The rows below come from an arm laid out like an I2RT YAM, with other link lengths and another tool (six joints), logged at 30 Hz.
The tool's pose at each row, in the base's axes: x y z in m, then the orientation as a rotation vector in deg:
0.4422 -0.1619 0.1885 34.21 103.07 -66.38
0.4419 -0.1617 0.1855 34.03 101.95 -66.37
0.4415 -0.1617 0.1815 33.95 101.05 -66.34
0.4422 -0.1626 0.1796 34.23 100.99 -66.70
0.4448 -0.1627 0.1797 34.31 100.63 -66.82
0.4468 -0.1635 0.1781 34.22 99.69 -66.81
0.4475 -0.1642 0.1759 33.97 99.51 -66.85
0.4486 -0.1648 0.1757 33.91 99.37 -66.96
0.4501 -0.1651 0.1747 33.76 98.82 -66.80
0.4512 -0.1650 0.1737 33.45 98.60 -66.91
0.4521 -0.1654 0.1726 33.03 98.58 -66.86
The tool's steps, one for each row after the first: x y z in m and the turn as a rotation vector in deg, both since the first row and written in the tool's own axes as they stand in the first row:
0.0027 0.0013 0.0002 0.19 -0.97 0.44
0.0064 0.0028 0.0007 0.35 -1.71 0.83
0.0078 0.0038 0.0021 0.73 -1.58 0.80
0.0064 0.0057 0.0033 0.93 -1.81 0.95
0.0069 0.0076 0.0051 1.12 -2.59 1.34
0.0085 0.0089 0.0064 1.09 -2.86 1.28
0.0082 0.0095 0.0074 1.17 -2.99 1.25
0.0083 0.0110 0.0085 1.14 -3.51 1.52
0.0087 0.0124 0.0090 1.14 -3.83 1.40
0.0092 0.0134 0.0100 0.94 -4.07 1.23

